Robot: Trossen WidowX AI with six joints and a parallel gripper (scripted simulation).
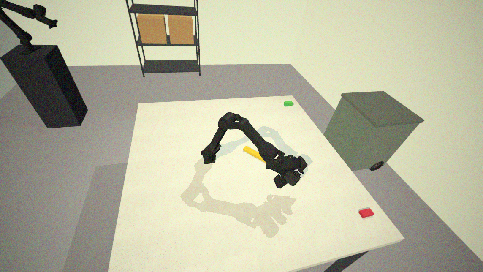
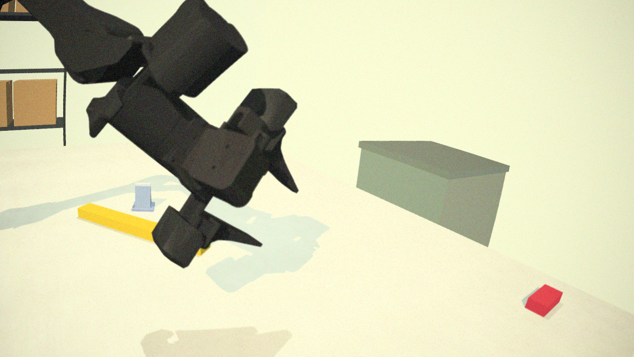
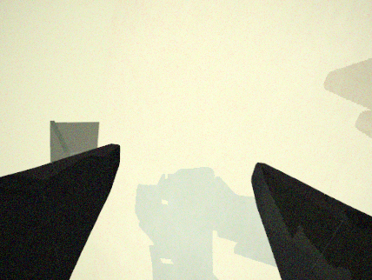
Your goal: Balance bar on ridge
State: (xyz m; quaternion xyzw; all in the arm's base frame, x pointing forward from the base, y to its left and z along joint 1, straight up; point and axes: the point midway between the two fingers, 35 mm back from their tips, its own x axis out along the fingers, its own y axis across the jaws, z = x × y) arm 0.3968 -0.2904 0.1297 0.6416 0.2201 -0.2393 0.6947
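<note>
Right now my gripper tip is 110 mm past the yellow bar, 250 mm to the right of it and 100 mm above it. From my gripper tip the other things lie so: green block: 320 mm ahead, 790 mm to the left, 90 mm below; red block: 320 mm ahead, 210 mm to the right, 100 mm below.
</note>
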